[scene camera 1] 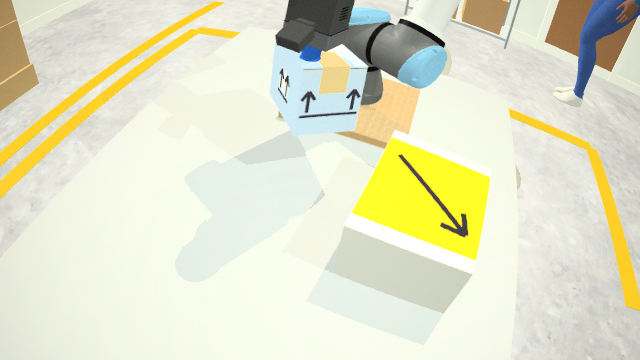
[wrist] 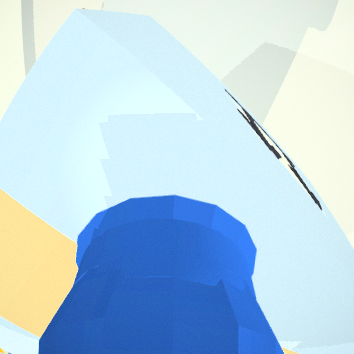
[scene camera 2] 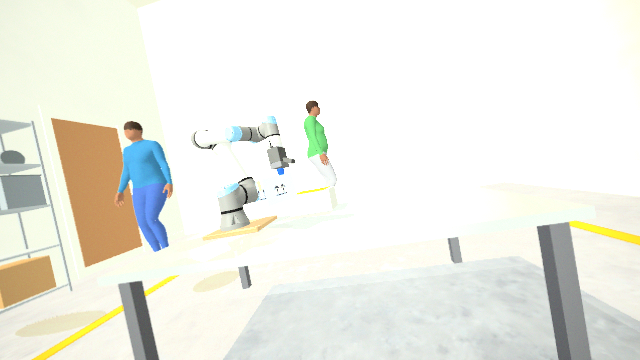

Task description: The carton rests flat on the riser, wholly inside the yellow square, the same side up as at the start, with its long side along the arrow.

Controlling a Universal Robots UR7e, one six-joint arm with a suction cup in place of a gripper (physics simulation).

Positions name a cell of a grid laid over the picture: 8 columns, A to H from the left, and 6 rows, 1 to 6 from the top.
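Observation:
My suction cup (wrist: C6) is carrying a carton (scene camera 1: D2), (wrist: C2), (scene camera 2: D4), and the carton is clear of everything else. A riser (scene camera 1: F4) rests on the table, and the wrist view shows the riser too (wrist: A2).

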